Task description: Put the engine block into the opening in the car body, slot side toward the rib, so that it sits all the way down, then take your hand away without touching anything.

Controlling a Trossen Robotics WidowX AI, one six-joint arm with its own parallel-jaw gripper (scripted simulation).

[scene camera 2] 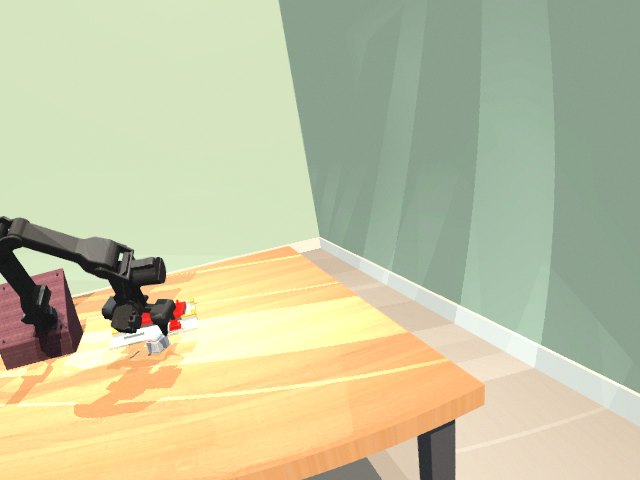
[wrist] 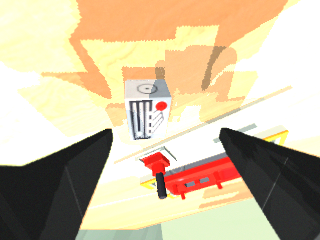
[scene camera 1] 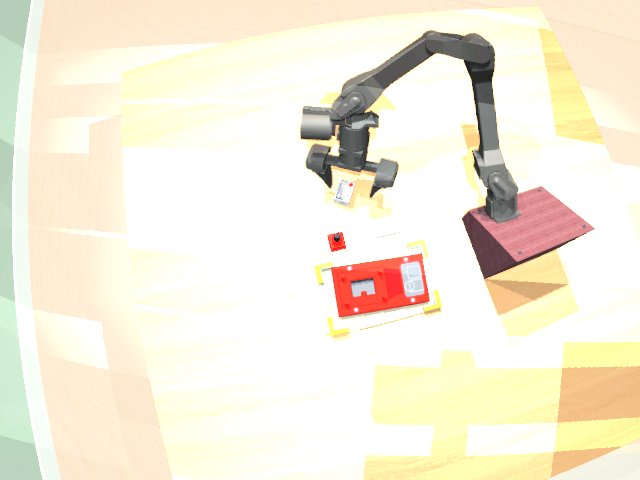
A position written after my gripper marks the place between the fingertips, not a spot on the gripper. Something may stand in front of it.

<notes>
My gripper [scene camera 1: 350, 191] is open, holding nothing. Also in view: an engine block [wrist: 147, 101] and a red car body [wrist: 216, 169].
My gripper is seen too in scene camera 2 [scene camera 2: 150, 333] and in the wrist view [wrist: 167, 132].
</notes>
